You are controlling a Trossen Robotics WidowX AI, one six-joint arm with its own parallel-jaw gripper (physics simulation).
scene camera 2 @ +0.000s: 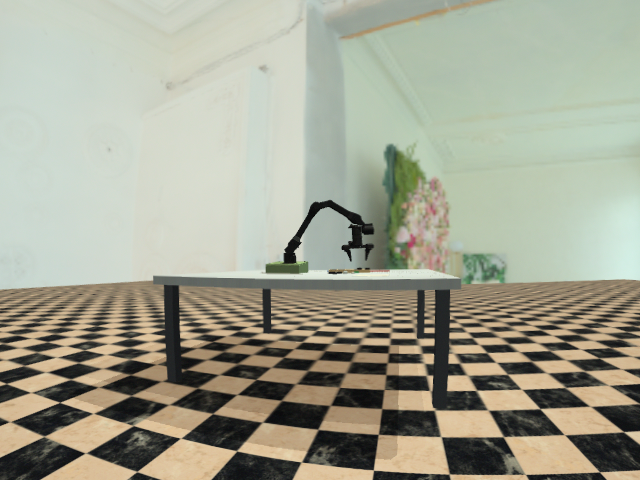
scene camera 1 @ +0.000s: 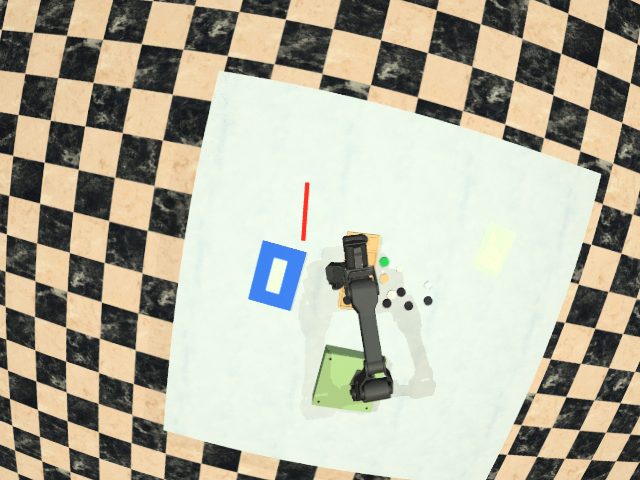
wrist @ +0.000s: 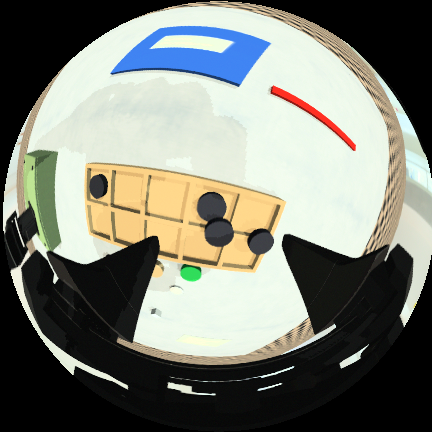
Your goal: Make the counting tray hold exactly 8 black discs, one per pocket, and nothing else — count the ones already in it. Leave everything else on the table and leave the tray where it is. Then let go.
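The tan counting tray (scene camera 1: 372, 241) (wrist: 167, 196) lies under the arm. In the wrist view, a black disc (wrist: 98, 186) is in a corner pocket at the left end, another (wrist: 211, 206) is in the far row, and a third (wrist: 260, 241) is in the near row at the right end. A fourth black disc (wrist: 219, 232) shows between my fingertips, over the near row by a divider; whether it is seated is unclear. My gripper (scene camera 2: 358, 259) (wrist: 221, 241) is open and empty above the tray. Loose black discs (scene camera 1: 401, 291) (scene camera 1: 386, 303) (scene camera 1: 408, 305) (scene camera 1: 428, 300) lie right of the tray.
A green disc (scene camera 1: 384, 261) (wrist: 191, 273), orange disc (scene camera 1: 384, 277), cream discs (scene camera 1: 399, 268) (scene camera 1: 391, 294) and small pale piece (scene camera 1: 428, 284) lie beside the tray. Also on the table are a blue frame (scene camera 1: 262, 268) (wrist: 135, 65), red bar (scene camera 1: 305, 211), pale sheet (scene camera 1: 494, 250) and green base (scene camera 1: 330, 382).
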